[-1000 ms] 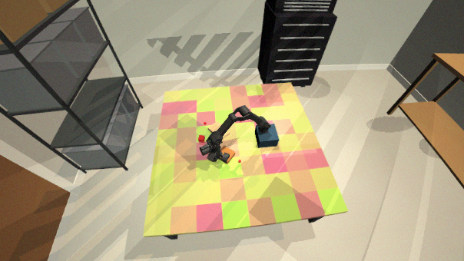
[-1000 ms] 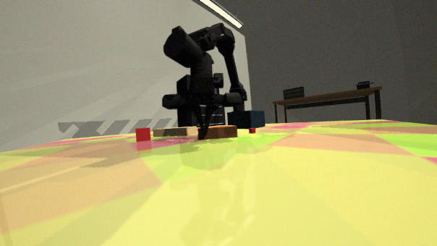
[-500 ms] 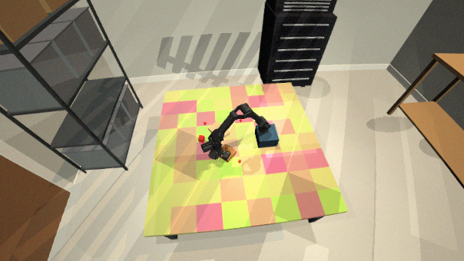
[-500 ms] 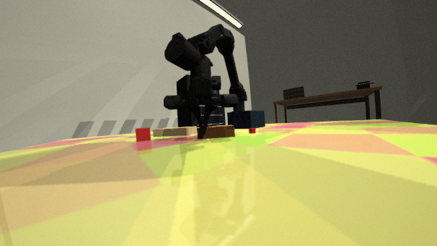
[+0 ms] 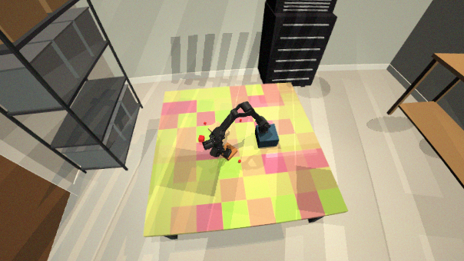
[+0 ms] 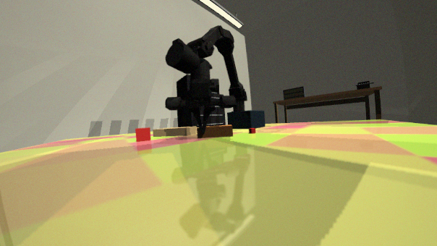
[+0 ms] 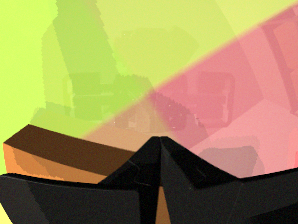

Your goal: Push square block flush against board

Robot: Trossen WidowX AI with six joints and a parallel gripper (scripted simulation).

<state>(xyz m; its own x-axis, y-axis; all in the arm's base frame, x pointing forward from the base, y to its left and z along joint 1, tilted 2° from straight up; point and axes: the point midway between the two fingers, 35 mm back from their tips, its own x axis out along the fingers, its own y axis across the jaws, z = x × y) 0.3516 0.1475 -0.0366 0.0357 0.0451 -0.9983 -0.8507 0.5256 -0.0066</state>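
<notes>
The orange square block lies 7 cm behind my gripper tip and 2 cm to the right of it. Also, from my gripper tip: tan board: 22 cm to the right, 1 cm behind; then red cube: 15 cm to the right, 13 cm ahead, 1 cm above.
</notes>
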